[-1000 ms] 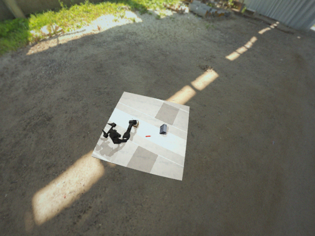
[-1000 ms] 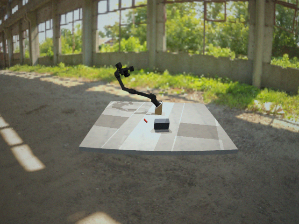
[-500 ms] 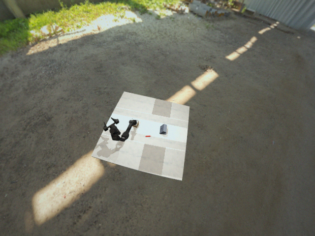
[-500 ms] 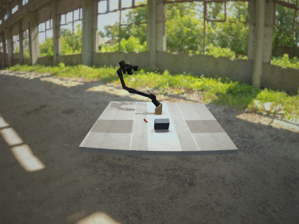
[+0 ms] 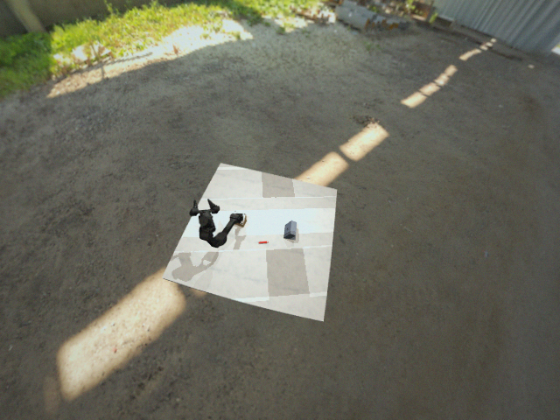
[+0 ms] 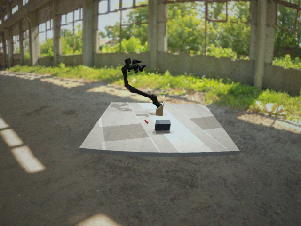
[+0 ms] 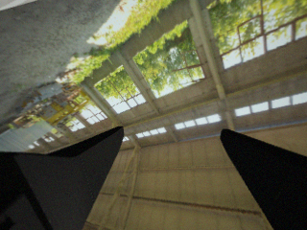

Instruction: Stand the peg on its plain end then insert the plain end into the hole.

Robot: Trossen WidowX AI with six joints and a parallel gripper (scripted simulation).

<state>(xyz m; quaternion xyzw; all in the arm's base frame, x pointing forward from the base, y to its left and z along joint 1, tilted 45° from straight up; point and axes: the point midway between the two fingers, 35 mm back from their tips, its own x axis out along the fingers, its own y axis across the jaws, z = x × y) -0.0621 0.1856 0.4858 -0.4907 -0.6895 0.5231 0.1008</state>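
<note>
Right now the red peg is 43 cm ahead of my gripper tip, 3 cm to the left of it and 55 cm below it. Also, from my gripper tip: sloped panel (62 cm ahead, 16 cm to the left, 51 cm below).
</note>
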